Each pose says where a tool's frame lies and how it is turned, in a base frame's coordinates. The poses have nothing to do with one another.
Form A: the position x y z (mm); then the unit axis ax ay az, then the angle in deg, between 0 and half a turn.
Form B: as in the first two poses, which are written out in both.
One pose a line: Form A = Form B
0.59, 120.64, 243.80, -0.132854, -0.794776, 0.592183, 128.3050 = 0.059, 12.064, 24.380, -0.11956, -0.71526, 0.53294, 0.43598
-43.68, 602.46, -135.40, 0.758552, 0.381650, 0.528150, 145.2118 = -4.368, 60.246, -13.540, 0.72386, 0.36420, 0.50400, 0.29894
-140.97, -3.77, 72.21, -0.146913, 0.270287, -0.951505, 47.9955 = -14.097, -0.377, 7.221, -0.05975, 0.10993, -0.38698, 0.91356
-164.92, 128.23, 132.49, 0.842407, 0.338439, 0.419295, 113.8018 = -16.492, 12.823, 13.249, 0.70571, 0.28352, 0.35126, 0.54609
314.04, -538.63, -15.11, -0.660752, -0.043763, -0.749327, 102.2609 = 31.404, -53.863, -1.511, -0.51445, -0.03407, -0.58341, 0.62755
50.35, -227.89, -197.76, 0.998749, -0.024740, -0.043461, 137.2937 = 5.035, -22.789, -19.776, 0.93019, -0.02304, -0.04048, 0.36412
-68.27, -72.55, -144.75, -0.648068, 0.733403, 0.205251, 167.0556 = -6.827, -7.255, -14.475, -0.64394, 0.72873, 0.20394, 0.11272
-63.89, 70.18, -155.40, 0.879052, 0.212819, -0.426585, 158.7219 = -6.389, 7.018, -15.540, 0.86394, 0.20916, -0.41925, 0.18462
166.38, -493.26, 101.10, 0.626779, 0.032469, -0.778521, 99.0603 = 16.638, -49.326, 10.110, 0.47682, 0.02470, -0.59226, 0.64905
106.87, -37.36, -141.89, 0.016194, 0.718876, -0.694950, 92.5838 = 10.687, -3.736, -14.189, 0.01171, 0.51965, -0.50236, 0.69098
